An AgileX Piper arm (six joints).
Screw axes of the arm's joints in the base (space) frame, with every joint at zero. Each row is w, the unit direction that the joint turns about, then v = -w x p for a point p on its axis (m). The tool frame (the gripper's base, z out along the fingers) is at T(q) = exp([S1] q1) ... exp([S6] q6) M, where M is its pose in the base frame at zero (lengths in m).
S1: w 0 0 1 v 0.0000 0.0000 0.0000
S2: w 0 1 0 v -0.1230 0.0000 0.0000
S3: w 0 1 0 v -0.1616 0.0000 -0.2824
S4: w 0.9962 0 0.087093 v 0.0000 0.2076 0.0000
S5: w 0 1 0 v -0.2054 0.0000 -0.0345
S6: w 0.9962 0 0.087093 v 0.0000 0.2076 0.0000
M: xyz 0.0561 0.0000 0.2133 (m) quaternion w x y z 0.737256 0 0.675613 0
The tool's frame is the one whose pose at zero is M.
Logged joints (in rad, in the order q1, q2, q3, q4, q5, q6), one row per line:
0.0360, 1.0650, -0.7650, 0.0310, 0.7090, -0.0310
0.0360, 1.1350, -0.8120, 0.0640, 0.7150, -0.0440
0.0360, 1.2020, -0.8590, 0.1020, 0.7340, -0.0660
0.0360, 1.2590, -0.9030, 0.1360, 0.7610, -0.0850
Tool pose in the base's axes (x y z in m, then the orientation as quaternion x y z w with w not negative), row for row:
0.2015, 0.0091, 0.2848, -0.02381, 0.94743, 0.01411, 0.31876
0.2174, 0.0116, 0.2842, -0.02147, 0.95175, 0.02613, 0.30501
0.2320, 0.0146, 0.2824, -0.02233, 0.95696, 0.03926, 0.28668
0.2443, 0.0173, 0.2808, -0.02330, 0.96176, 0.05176, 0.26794
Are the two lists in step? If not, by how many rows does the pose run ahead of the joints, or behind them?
They are in step.
